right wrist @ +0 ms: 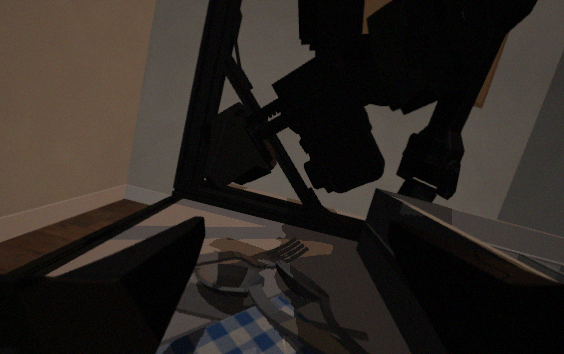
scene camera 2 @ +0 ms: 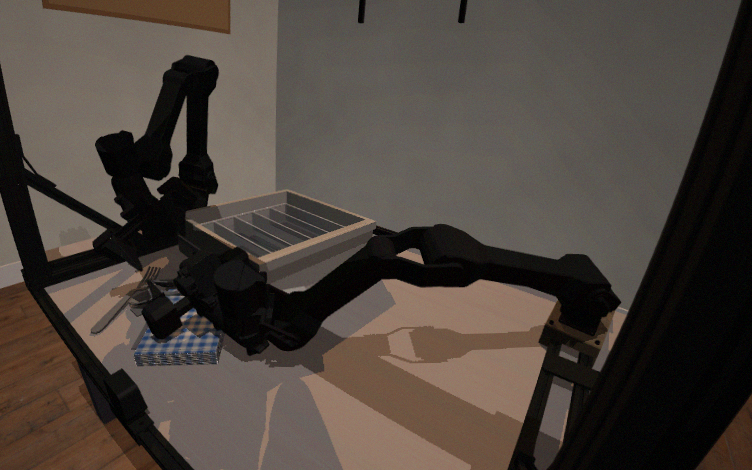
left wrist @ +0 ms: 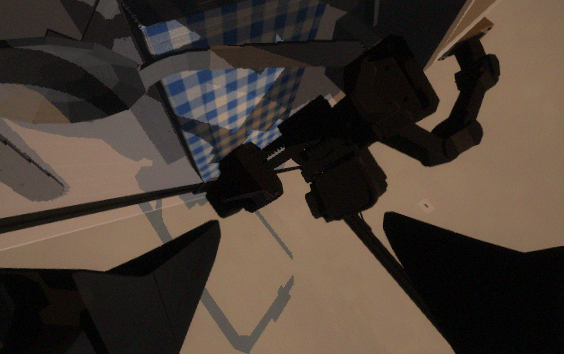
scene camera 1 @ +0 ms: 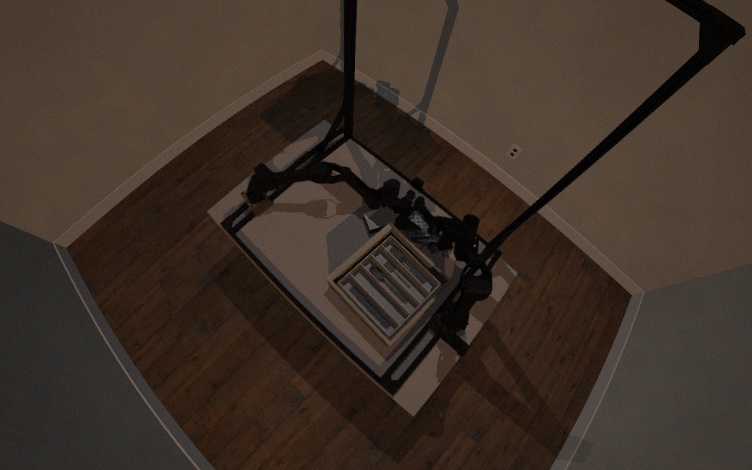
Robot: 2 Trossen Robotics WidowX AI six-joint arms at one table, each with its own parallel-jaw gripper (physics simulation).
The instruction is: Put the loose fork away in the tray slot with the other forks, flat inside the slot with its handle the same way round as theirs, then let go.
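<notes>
The loose fork (scene camera 2: 123, 304) (right wrist: 295, 250) lies on the table beside the napkin stack, its tines toward the tray side in scene camera 2. A grey handle end (left wrist: 35, 172) shows in the left wrist view. The divided tray (scene camera 1: 359, 251) (scene camera 2: 318, 242) holds cutlery in long slots; which slot holds forks is too dark to tell. My left gripper (left wrist: 301, 224) is open and empty, near the tray's left side in scene camera 2. My right gripper (right wrist: 297, 227) is open and empty, low over the napkins, apart from the fork; its fingers partly hide the cutlery in scene camera 2.
A blue-checked napkin stack (scene camera 2: 177, 351) (left wrist: 220, 100) (right wrist: 242, 332) lies beside the fork. A large spoon (right wrist: 225, 287) and a darker utensil (right wrist: 305, 287) lie by and over it. Both arms are close together there. Black frame posts (scene camera 1: 349, 66) stand at the table edges.
</notes>
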